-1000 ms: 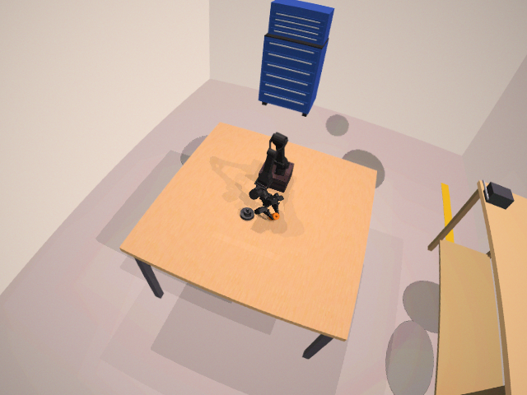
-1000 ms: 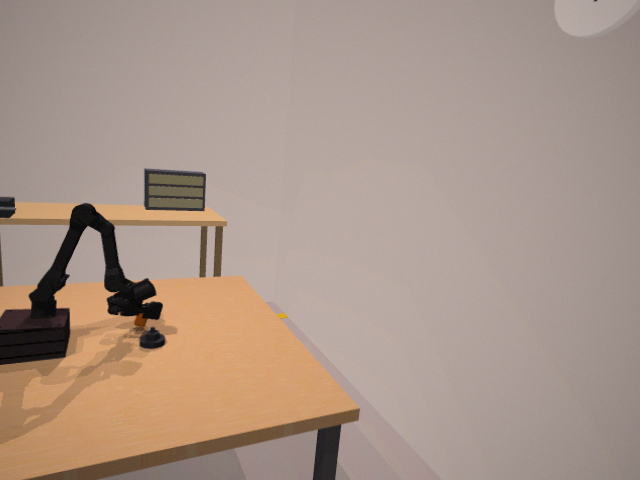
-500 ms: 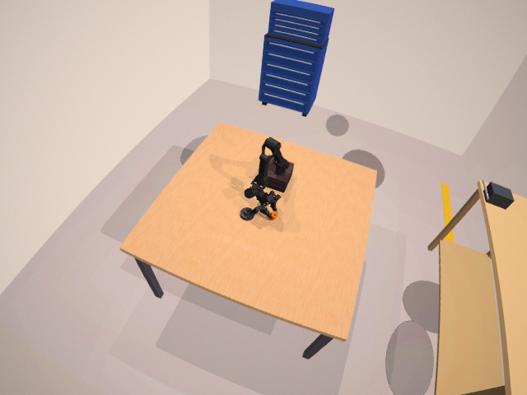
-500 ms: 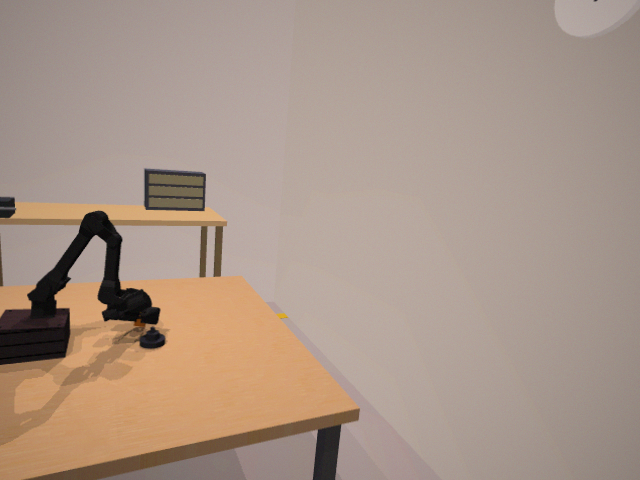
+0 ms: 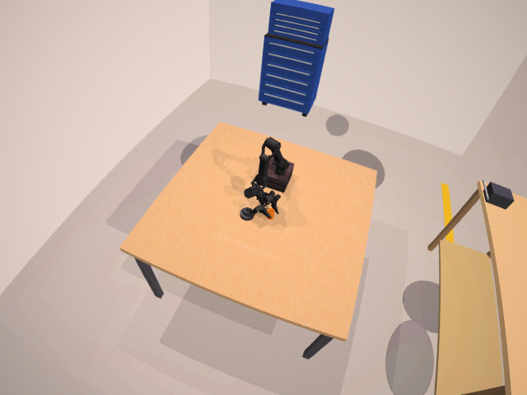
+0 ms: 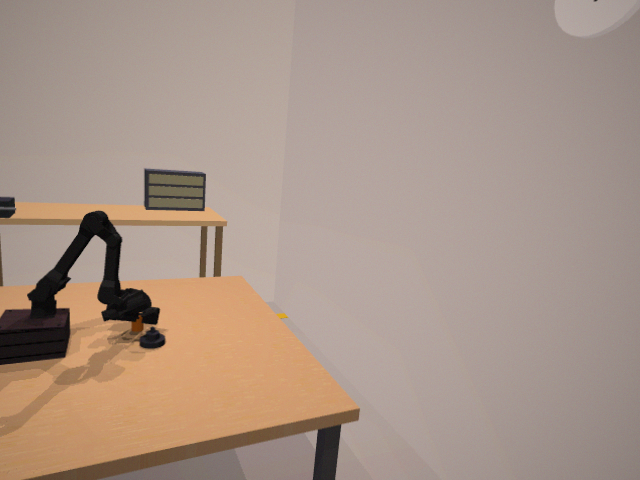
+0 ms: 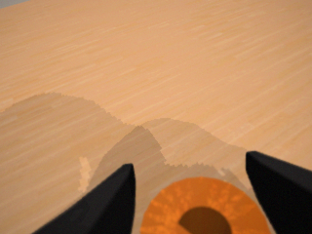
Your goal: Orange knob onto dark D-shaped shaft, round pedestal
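My gripper tip is 30 mm to the left of the orange knob, 20 mm past it and 20 mm above it. Also, from my gripper tip: dark round pedestal 160 mm to the right, 10 mm below, 10 mm ahead.
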